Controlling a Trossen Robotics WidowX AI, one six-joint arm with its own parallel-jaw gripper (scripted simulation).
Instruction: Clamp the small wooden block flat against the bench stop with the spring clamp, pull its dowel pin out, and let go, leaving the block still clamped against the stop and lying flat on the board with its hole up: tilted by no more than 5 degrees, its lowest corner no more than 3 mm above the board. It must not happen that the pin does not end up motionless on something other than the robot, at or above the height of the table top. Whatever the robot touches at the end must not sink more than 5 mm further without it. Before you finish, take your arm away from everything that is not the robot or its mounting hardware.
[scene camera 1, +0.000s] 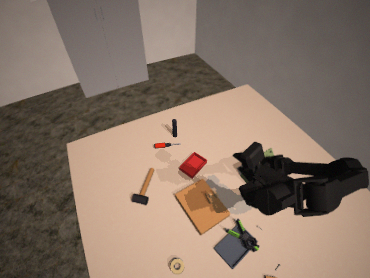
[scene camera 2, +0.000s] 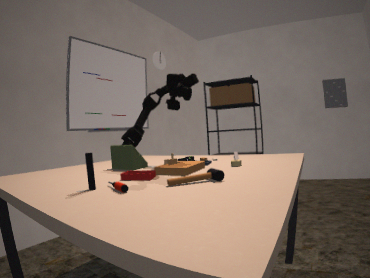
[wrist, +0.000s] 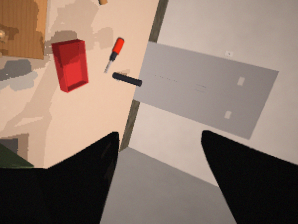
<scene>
In view: the gripper (scene camera 1: 236, 161), a red tray (wrist: 71, 59) and a wooden board (scene camera 1: 204, 216).
The gripper also shows in the wrist view (wrist: 160, 137).
</scene>
